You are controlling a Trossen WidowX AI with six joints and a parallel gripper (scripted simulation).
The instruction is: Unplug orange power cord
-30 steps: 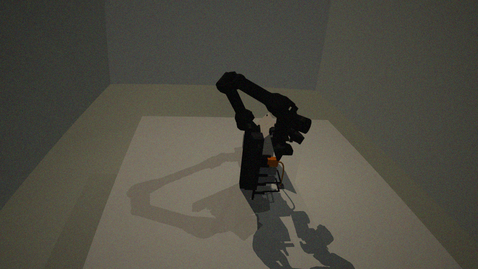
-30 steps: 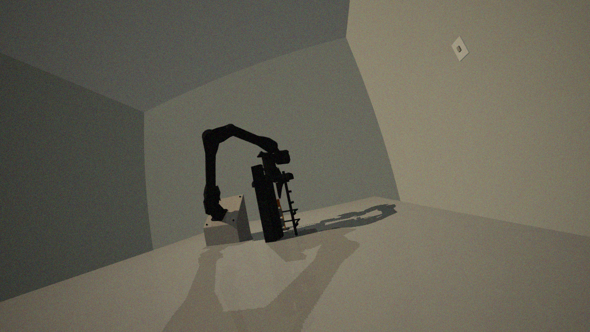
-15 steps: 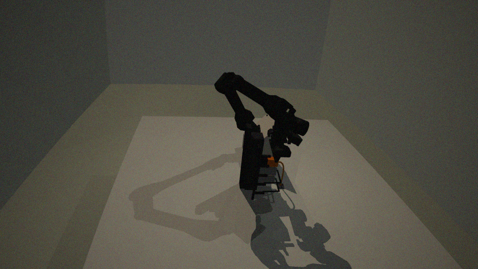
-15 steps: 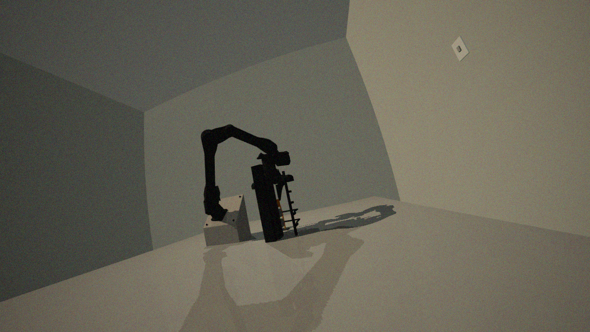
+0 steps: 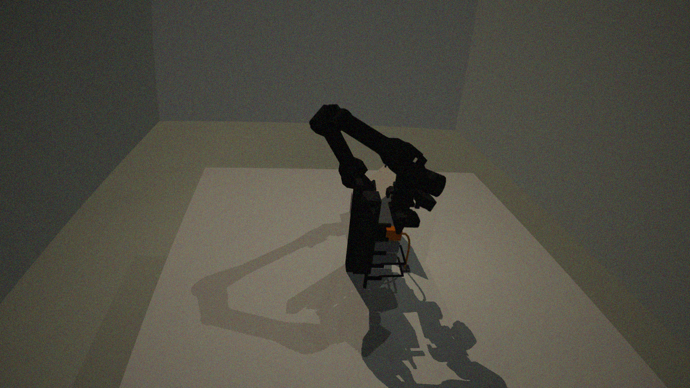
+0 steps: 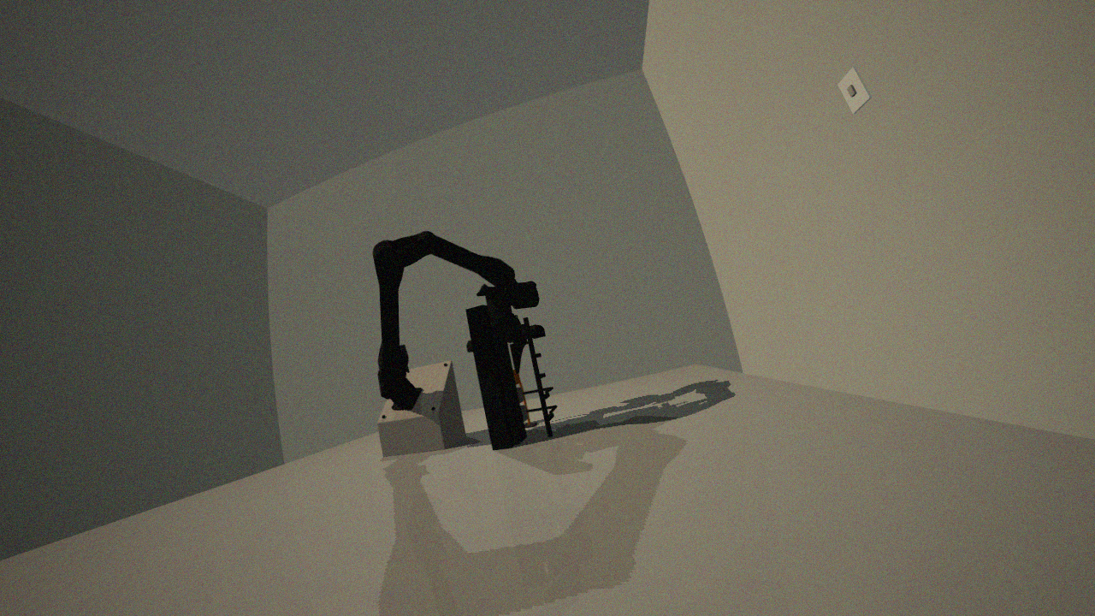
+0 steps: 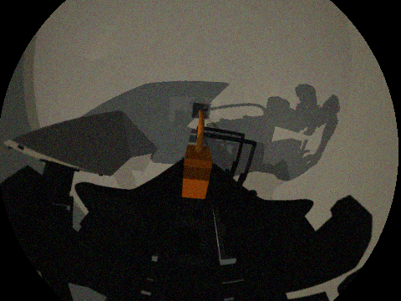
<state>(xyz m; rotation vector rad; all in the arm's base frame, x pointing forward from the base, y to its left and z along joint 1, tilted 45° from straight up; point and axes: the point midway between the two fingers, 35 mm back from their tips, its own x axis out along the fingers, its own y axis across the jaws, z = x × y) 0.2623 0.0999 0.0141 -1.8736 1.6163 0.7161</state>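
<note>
Now: the orange plug 3 cm to the right of my gripper tip.
</note>
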